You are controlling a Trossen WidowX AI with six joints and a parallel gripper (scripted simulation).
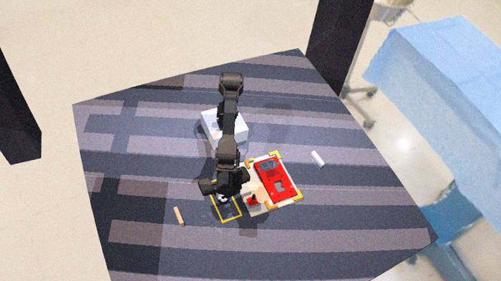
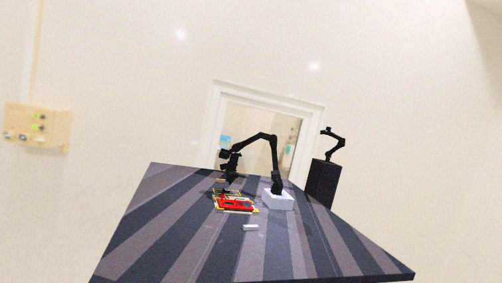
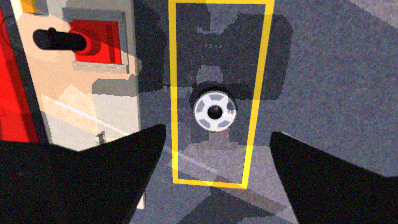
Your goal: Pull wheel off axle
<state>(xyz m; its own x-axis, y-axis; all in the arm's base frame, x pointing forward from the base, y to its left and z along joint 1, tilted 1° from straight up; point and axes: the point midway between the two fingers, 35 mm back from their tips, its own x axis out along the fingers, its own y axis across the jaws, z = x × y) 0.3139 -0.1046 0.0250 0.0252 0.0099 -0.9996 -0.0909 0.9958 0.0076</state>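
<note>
The wheel lies 60 mm below my gripper tip. The rest, counted from my gripper tip: small wooden block 30 mm ahead, 190 mm to the right, 50 mm below; small white block 70 mm behind, 460 mm to the left, 60 mm below; upright axle 50 mm ahead, 110 mm to the left, 30 mm below.
</note>
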